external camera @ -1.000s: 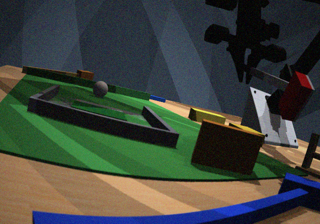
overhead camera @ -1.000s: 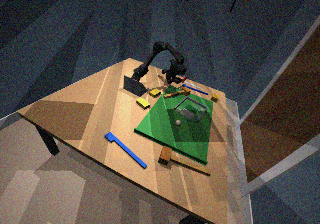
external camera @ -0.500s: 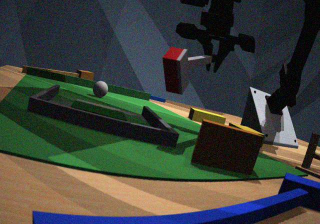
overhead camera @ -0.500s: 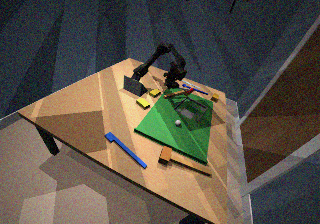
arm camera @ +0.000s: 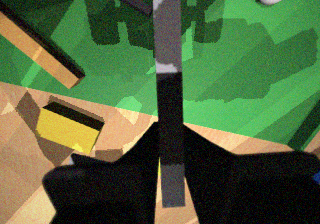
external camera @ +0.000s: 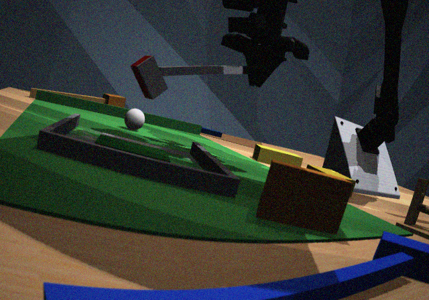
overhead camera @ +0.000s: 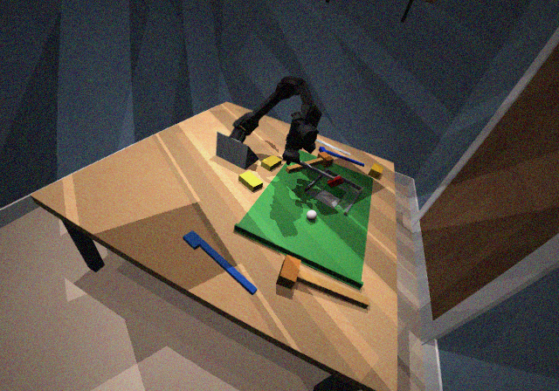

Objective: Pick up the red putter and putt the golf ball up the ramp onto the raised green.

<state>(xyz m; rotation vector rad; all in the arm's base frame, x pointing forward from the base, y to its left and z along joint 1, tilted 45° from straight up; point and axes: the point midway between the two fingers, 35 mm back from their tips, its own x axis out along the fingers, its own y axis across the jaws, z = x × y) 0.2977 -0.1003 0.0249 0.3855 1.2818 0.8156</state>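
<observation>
Now: the red putter 11 cm ahead of my gripper tip and 4 cm to the left of it. The rest, counted from my gripper tip: golf ball 18 cm ahead, 10 cm to the right, 12 cm below.
</observation>
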